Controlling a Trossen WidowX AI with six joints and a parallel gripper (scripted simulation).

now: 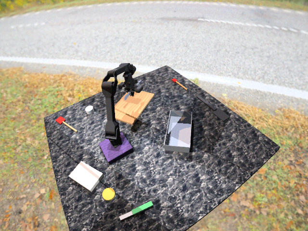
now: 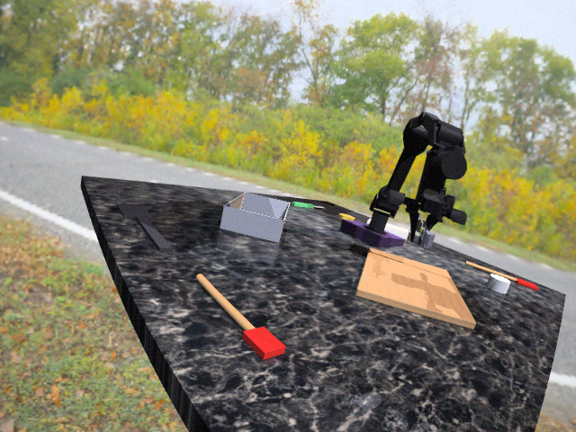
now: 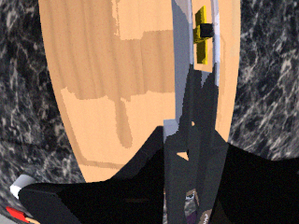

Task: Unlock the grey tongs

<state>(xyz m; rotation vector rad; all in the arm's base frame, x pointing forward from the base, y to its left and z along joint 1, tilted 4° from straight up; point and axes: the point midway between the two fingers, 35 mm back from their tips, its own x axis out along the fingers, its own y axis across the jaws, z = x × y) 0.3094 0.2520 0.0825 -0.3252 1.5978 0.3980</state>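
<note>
My gripper tip is 9 cm above the wooden board, 2 cm to the right of it and 2 cm past it. Round my gripper tip: white cylinder: 31 cm behind, 20 cm to the left, 8 cm below; then grey roasting tin: 44 cm to the right, 7 cm below, 7 cm ahead; then red spatula: 53 cm behind, 21 cm to the left, 9 cm below.
</note>
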